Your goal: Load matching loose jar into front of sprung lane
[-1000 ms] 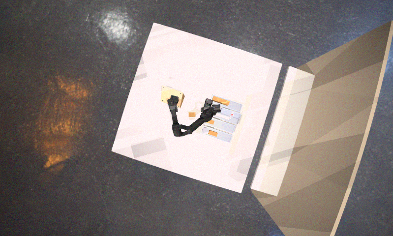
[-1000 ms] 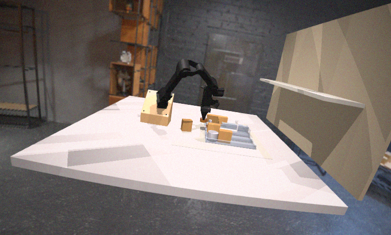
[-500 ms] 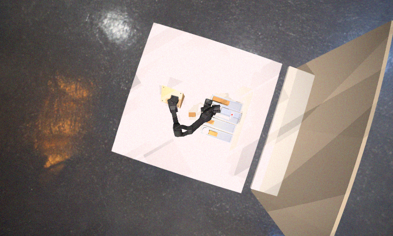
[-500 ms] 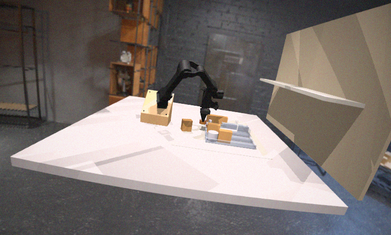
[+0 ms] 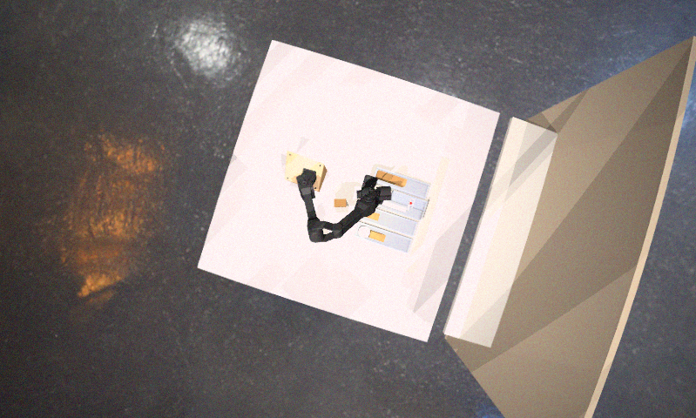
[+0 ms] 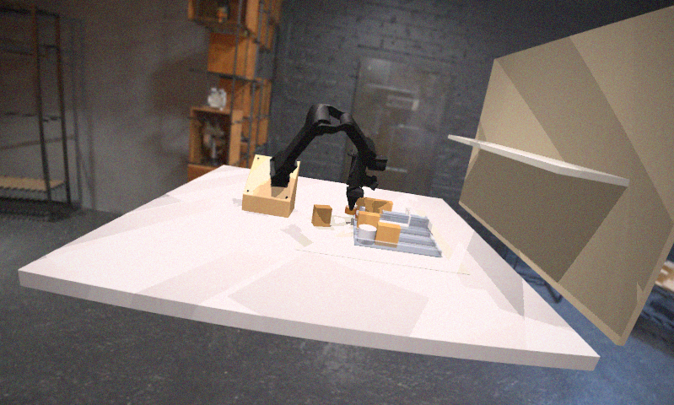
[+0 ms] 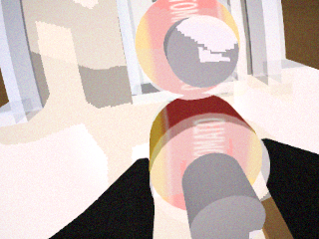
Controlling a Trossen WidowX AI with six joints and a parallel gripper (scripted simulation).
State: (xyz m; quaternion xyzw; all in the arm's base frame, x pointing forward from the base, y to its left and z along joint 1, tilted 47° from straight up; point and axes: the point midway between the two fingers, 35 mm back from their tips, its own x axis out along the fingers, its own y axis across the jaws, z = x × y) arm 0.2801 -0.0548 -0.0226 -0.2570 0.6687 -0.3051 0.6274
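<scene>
Now: gripper tip 110 mm past the brown box, 70 mm to the left of it and 20 mm above it.
</scene>
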